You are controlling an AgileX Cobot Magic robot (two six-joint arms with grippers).
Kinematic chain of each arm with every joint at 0, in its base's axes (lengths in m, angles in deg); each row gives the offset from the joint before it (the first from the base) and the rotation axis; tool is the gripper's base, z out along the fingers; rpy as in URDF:
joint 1: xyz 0 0 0.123 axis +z
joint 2: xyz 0 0 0 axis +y
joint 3: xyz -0.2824 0 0.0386 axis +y
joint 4: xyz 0.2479 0 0.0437 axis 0.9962 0 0.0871
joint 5: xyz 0 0 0 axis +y
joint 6: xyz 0.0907 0 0.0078 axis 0.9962 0 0.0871
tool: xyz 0 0 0 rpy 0 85 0
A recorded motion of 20 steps. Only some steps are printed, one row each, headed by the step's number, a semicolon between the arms.
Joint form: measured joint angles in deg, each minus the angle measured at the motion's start. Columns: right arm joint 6, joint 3, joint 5, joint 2, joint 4, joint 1; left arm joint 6, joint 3, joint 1, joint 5, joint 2, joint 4.
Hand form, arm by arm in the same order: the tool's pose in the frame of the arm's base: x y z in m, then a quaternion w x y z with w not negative. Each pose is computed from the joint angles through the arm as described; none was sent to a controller.
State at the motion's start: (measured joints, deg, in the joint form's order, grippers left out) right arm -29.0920 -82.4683 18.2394 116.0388 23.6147 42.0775; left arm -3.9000 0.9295 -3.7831 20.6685 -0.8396 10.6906
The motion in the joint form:
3: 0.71 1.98 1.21 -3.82 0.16 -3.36; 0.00 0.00 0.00 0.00 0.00 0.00
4: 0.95 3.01 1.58 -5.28 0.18 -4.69; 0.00 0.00 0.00 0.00 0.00 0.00
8: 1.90 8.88 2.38 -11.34 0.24 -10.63; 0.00 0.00 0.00 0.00 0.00 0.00
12: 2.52 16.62 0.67 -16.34 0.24 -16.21; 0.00 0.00 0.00 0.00 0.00 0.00
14: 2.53 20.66 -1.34 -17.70 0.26 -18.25; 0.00 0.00 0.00 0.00 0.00 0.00
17: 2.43 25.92 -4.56 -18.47 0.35 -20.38; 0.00 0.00 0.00 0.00 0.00 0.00
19: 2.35 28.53 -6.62 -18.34 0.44 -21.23; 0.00 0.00 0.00 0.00 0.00 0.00
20: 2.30 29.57 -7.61 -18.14 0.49 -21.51; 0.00 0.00 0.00 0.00 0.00 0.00
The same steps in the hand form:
3: 0.3360 0.2851 0.2132 0.35140 -0.37289 0.84208 0.16845; 0.0528 0.0025 0.1765 0.60480 0.04885 0.79395 0.03838
4: 0.3379 0.2740 0.2186 0.35335 -0.36189 0.84647 0.16633; 0.0528 0.0025 0.1765 0.60480 0.04885 0.79395 0.03838
8: 0.3407 0.2236 0.2318 0.35532 -0.31198 0.86789 0.15227; 0.0528 0.0025 0.1765 0.60480 0.04885 0.79395 0.03838
12: 0.3350 0.1758 0.2278 0.35335 -0.26127 0.88870 0.13076; 0.0528 0.0025 0.1765 0.60480 0.04885 0.79395 0.03838
14: 0.3303 0.1576 0.2181 0.35011 -0.24126 0.89736 0.11813; 0.0528 0.0025 0.1765 0.60480 0.04885 0.79395 0.03838
17: 0.3229 0.1380 0.2001 0.34166 -0.21882 0.90841 0.10088; 0.0528 0.0025 0.1765 0.60480 0.04885 0.79395 0.03838
19: 0.3191 0.1296 0.1888 0.33661 -0.20856 0.91369 0.09147; 0.0528 0.0025 0.1765 0.60480 0.04885 0.79395 0.03838
20: 0.3176 0.1266 0.1837 0.33466 -0.20474 0.91567 0.08735; 0.0528 0.0025 0.1765 0.60480 0.04885 0.79395 0.03838

